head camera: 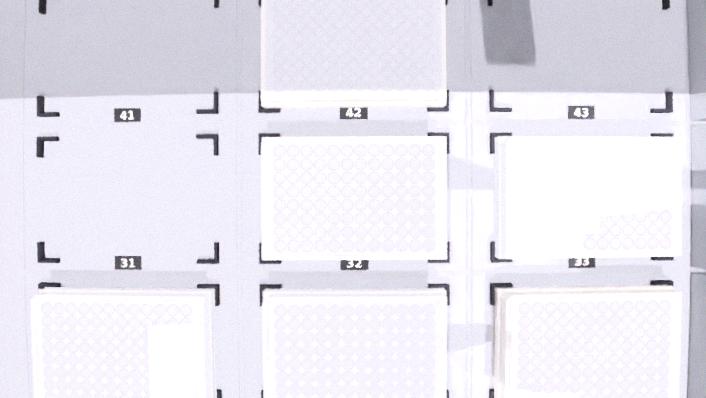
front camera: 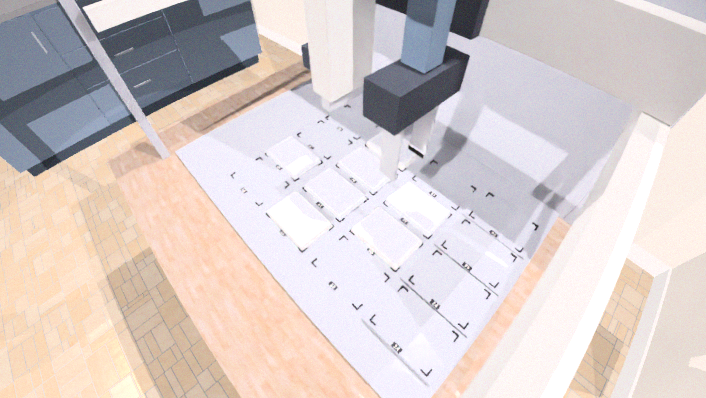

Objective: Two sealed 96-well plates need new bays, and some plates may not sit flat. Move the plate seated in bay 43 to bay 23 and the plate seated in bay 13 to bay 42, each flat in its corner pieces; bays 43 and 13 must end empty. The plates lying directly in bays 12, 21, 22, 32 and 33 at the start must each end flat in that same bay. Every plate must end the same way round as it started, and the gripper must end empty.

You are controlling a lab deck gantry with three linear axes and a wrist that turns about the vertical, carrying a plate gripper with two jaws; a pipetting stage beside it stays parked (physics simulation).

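Where they show: gripper, fingertip midpoint: (front camera: 402, 163); robot's base at its link origin: (front camera: 232, 175).
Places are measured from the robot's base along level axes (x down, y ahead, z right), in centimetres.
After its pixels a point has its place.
My gripper (front camera: 404, 166) {x -16.0, y 35.8, z -21.2 cm} is open and empty, above the plates around bays 32 and 42; its fingertips do not show in the head view. One plate (head camera: 353, 50) {x -1.4, y 22.8, z -35.6 cm} is in bay 42, partly behind a finger in the front view. Bay 43 (head camera: 580, 75) {x 0.0, y 39.2, z -34.5 cm} and bay 13 (front camera: 334, 272) {x 0.0, y 37.4, z -1.7 cm} hold no plate. Plates are in bay 23 (front camera: 386, 237) {x -1.4, y 39.7, z -14.4 cm} (head camera: 595, 350) {x -1.4, y 39.3, z -15.2 cm}, bay 33 (front camera: 418, 206) {x -1.4, y 39.4, z -25.5 cm} (head camera: 575, 185) {x -1.4, y 37.7, z -26.5 cm}, bay 32 (front camera: 361, 167) {x -1.4, y 22.1, z -24.6 cm} (head camera: 354, 200) {x -1.4, y 22.8, z -25.6 cm}, bay 22 (front camera: 335, 192) {x -1.4, y 23.4, z -14.7 cm} (head camera: 354, 350) {x -1.4, y 22.8, z -15.5 cm}, bay 21 (front camera: 293, 156) {x -1.4, y 7.2, z -14.8 cm} (head camera: 95, 350) {x -1.4, y 4.9, z -15.3 cm} and bay 12 (front camera: 299, 220) {x -1.5, y 23.7, z -3.9 cm}. Slight tilts are hard to judge in the glare.
The parked pipetting stage (front camera: 340, 50) stands beside the gripper's carriage (front camera: 415, 90) {x -35.1, y 38.8, z -16.3 cm}. Corner pieces mark bay 41 (head camera: 125, 55) {x 0.0, y 6.2, z -36.2 cm} and bay 31 (head camera: 127, 200) {x 0.0, y 6.4, z -25.6 cm}, which hold no plate. A row of bays with thin lines runs along the right side of the deck. A grey post stands at the left.
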